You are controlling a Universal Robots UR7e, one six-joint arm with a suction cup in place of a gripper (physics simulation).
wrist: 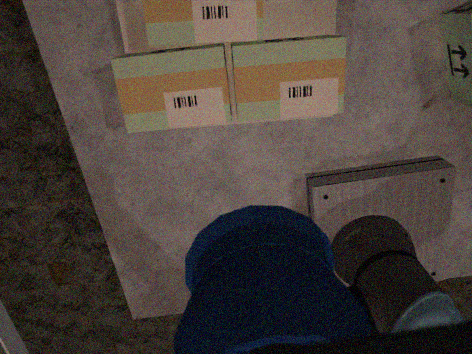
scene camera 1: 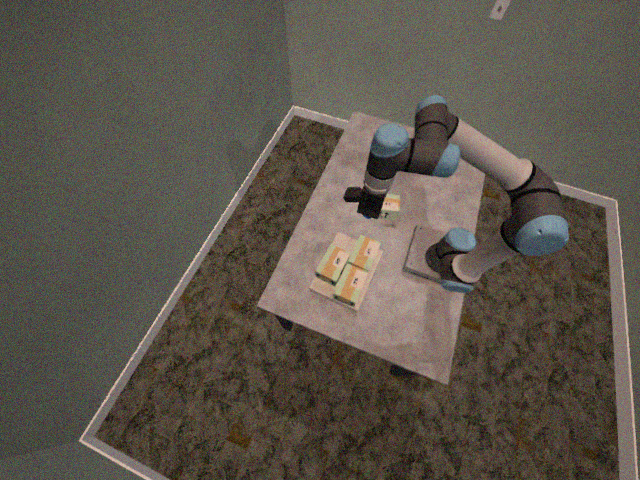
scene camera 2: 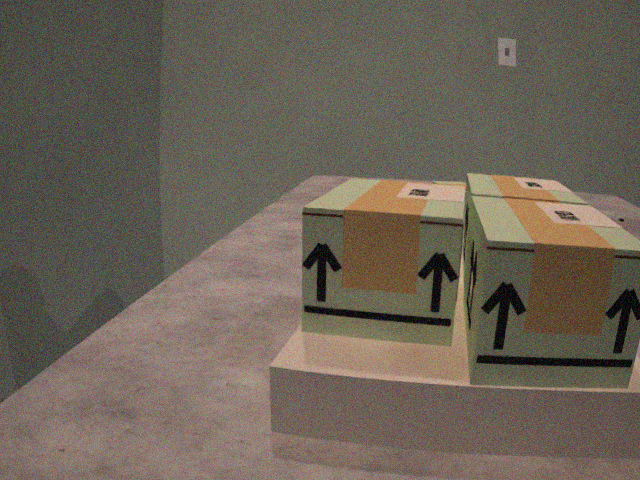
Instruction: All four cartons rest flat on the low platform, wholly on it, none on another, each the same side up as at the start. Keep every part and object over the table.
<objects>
carton: wrist; scene camera 1 351, 282; scene camera 2
same spot on carton: (wrist: 181, 87) = (scene camera 2: 540, 214)
</objects>
